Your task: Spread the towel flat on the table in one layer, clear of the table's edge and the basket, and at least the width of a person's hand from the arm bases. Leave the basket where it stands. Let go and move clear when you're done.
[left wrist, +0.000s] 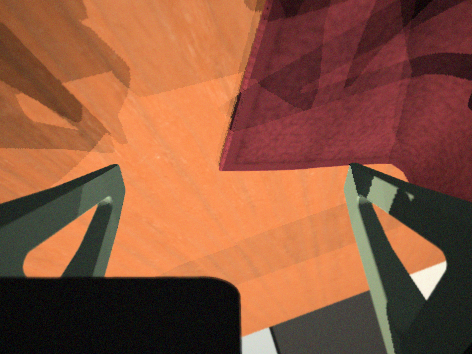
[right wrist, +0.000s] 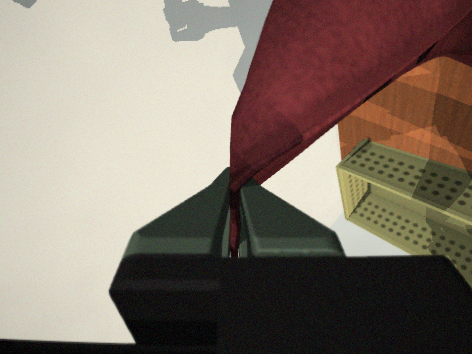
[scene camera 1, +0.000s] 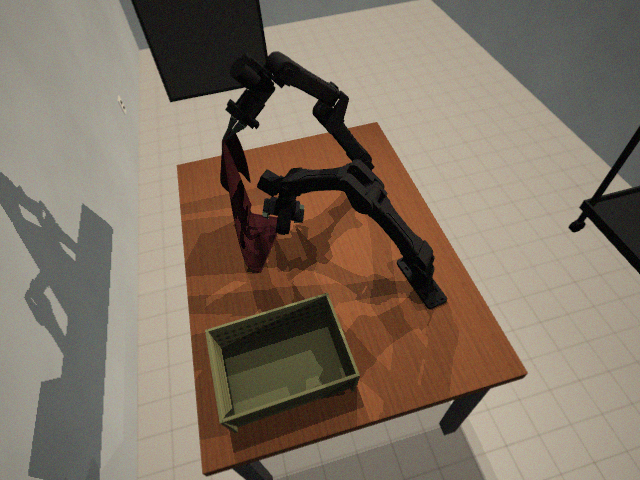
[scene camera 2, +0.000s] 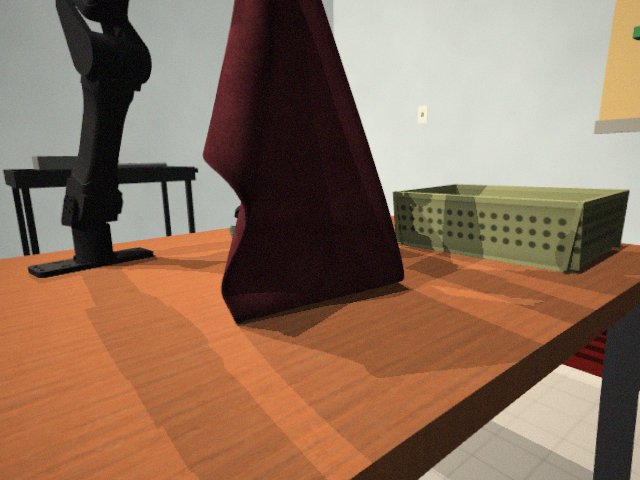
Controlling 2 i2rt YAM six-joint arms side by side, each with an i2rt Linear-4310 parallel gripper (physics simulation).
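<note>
The dark red towel (scene camera 1: 257, 242) (scene camera 2: 310, 155) (left wrist: 325, 115) (right wrist: 300, 85) hangs steeply from my right gripper, with its lower part reaching down to the table, bent toward the left gripper in scene camera 1. My right gripper (scene camera 1: 227, 135) (right wrist: 234, 177) is high up and shut on the towel's upper end. My left gripper (scene camera 1: 283, 211) (left wrist: 234, 176) is wide open and low beside the towel's lower part. In the left wrist view a towel corner shows between its fingertips, ungripped. In scene camera 2 the towel hides nearly all of the left gripper.
The green basket (scene camera 1: 289, 403) (scene camera 2: 465, 237) (right wrist: 395, 172) stands on the table (scene camera 1: 429, 377) (scene camera 2: 103, 387), at the lower left in scene camera 1, apart from the towel. The left arm's base (scene camera 1: 435, 299) is at the right. The right arm's base (scene camera 2: 139, 253) shows at the left in scene camera 2.
</note>
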